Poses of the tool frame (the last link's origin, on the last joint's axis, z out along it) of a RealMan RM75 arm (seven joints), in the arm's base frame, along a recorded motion.
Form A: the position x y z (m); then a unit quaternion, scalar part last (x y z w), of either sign.
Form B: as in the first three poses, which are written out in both.
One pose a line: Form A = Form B
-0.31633, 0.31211, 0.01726, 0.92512, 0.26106, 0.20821, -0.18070 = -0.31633, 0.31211, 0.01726, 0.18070, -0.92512, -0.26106, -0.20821
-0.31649, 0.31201, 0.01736, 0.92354, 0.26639, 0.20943, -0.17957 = -0.31649, 0.31201, 0.01736, 0.17957, -0.92354, -0.26639, -0.20943
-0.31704, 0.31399, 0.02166, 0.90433, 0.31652, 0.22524, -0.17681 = -0.31704, 0.31399, 0.02166, 0.17681, -0.90433, -0.31652, -0.22524
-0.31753, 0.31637, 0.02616, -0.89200, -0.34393, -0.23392, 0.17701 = -0.31753, 0.31637, 0.02616, 0.17701, -0.89200, -0.34393, -0.23392
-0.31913, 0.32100, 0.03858, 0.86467, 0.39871, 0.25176, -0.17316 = -0.31913, 0.32100, 0.03858, 0.17316, -0.86467, -0.39871, -0.25176
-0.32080, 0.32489, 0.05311, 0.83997, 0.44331, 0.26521, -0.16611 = -0.32080, 0.32489, 0.05311, 0.16611, -0.83997, -0.44331, -0.26521
